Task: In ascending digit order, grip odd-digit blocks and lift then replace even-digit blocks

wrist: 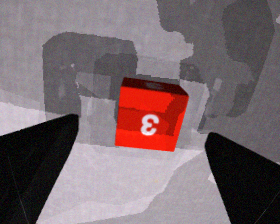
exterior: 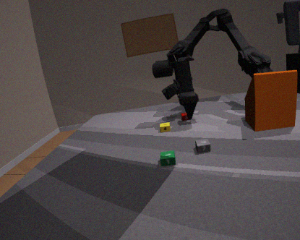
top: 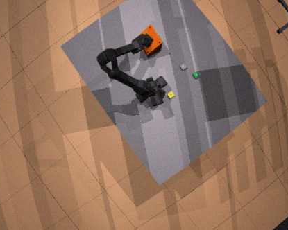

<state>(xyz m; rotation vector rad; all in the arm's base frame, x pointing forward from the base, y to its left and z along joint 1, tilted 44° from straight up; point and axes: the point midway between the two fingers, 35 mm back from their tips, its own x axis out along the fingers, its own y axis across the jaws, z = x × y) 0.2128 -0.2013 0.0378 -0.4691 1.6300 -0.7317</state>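
Right now the red block is 10 mm ahead of my gripper tip. Also, from my gripper tip: grey block (20 mm ahead, 250 mm to the left); then yellow block (100 mm ahead, 70 mm to the left); then green block (110 mm ahead, 280 mm to the left).
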